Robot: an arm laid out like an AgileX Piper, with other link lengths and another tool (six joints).
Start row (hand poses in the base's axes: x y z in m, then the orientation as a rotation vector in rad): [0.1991, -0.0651, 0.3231, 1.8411, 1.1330, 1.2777]
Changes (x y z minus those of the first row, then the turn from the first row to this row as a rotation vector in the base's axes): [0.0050, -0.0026, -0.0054, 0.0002, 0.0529, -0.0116]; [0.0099, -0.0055, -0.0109, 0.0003, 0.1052, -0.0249]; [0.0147, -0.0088, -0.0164, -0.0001, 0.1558, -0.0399]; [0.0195, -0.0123, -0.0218, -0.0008, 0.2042, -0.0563]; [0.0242, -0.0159, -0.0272, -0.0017, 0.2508, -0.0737]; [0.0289, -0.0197, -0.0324, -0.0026, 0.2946, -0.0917]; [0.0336, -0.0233, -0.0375, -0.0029, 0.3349, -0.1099]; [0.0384, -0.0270, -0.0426, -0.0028, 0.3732, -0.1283]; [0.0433, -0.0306, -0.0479, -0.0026, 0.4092, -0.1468]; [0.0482, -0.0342, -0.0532, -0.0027, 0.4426, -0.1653]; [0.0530, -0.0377, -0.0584, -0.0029, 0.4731, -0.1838]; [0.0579, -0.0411, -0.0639, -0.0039, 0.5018, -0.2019]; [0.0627, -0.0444, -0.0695, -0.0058, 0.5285, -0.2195]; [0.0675, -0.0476, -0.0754, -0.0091, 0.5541, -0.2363]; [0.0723, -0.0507, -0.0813, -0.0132, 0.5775, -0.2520]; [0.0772, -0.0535, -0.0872, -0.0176, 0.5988, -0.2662]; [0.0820, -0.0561, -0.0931, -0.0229, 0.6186, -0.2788]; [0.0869, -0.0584, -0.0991, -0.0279, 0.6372, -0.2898]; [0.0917, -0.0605, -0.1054, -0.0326, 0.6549, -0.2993]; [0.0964, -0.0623, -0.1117, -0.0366, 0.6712, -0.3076]
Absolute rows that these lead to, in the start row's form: [0.2041, -0.0677, 0.3177, 1.8890, 1.1484, 1.2292]; [0.2090, -0.0706, 0.3122, 1.9362, 1.1611, 1.1790]; [0.2138, -0.0739, 0.3067, 1.9814, 1.1708, 1.1278]; [0.2186, -0.0774, 0.3013, 2.0242, 1.1773, 1.0763]; [0.2233, -0.0810, 0.2959, 2.0650, 1.1814, 1.0248]; [0.2280, -0.0848, 0.2907, 2.1030, 1.1829, 0.9747]; [0.2327, -0.0884, 0.2856, 2.1381, 1.1818, 0.9273]; [0.2375, -0.0921, 0.2805, 2.1714, 1.1788, 0.8814]; [0.2424, -0.0957, 0.2752, 2.2025, 1.1742, 0.8371]; [0.2473, -0.0993, 0.2699, 2.2308, 1.1682, 0.7946]; [0.2521, -0.1028, 0.2647, 2.2564, 1.1606, 0.7544]; [0.2570, -0.1062, 0.2592, 2.2795, 1.1527, 0.7153]; [0.2618, -0.1095, 0.2536, 2.2999, 1.1447, 0.6776]; [0.2666, -0.1127, 0.2477, 2.3178, 1.1375, 0.6403]; [0.2714, -0.1158, 0.2418, 2.3329, 1.1309, 0.6050]; [0.2763, -0.1186, 0.2359, 2.3457, 1.1250, 0.5724]; [0.2811, -0.1212, 0.2300, 2.3562, 1.1207, 0.5415]; [0.2860, -0.1235, 0.2240, 2.3657, 1.1174, 0.5128]; [0.2908, -0.1256, 0.2177, 2.3744, 1.1153, 0.4860]; [0.2955, -0.1274, 0.2114, 2.3824, 1.1137, 0.4618]
